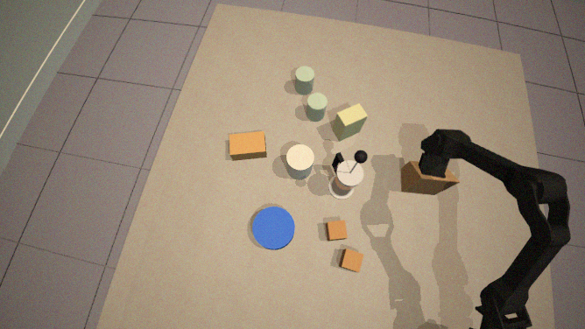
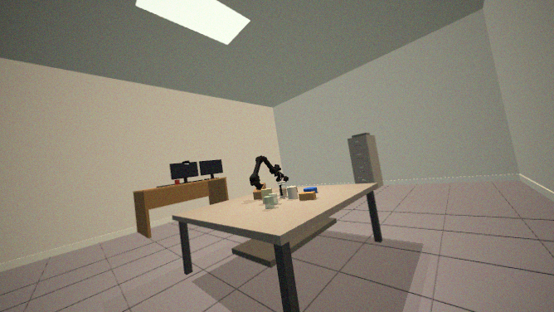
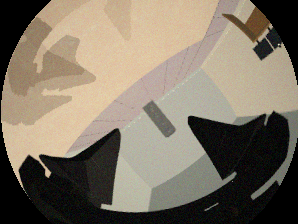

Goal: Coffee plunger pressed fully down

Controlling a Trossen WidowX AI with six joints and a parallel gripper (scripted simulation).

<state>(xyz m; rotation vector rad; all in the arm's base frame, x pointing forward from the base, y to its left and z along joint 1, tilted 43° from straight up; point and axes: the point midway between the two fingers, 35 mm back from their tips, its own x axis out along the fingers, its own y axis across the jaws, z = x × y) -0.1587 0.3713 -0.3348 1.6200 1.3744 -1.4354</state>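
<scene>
My gripper tip is 47 cm to the left of the coffee press, 40 cm short of it and 1 cm below it. Round my gripper tip: yellow-green block 65 cm to the right, 42 cm ahead, 6 cm below; blue disc 56 cm ahead, 28 cm to the right, 10 cm below; orange box 71 cm ahead, 51 cm to the right, 9 cm below.
</scene>
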